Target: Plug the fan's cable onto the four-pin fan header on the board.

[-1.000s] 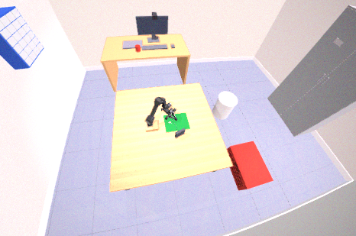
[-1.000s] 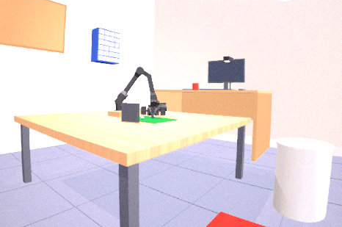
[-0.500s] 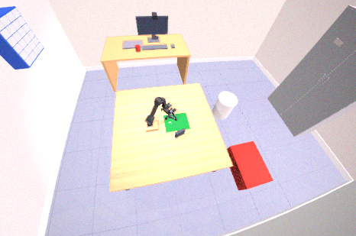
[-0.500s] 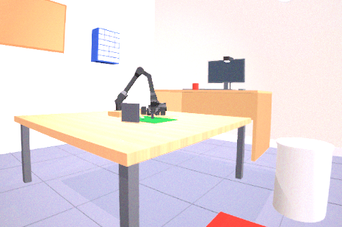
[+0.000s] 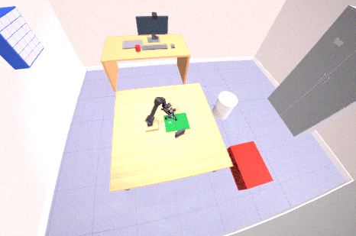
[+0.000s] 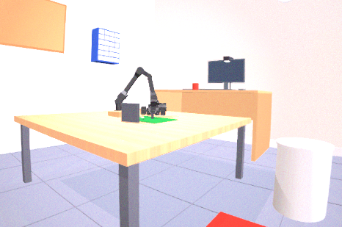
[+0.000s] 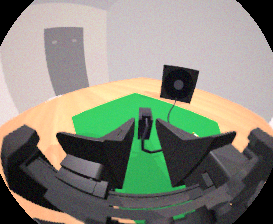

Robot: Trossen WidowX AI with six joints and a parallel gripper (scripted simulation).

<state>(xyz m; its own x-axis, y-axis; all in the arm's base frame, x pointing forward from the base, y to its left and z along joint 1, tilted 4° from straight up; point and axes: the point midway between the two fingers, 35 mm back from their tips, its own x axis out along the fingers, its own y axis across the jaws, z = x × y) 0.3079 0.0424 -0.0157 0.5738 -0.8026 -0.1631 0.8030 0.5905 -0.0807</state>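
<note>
The small dark plug lies 10 mm to the right of my gripper tip and 10 mm below it. From my gripper tip the other things lie so: green board (10 mm ahead, 40 mm to the right, 50 mm below); then dark fan (10 mm behind, 210 mm to the right, 20 mm above).
</note>
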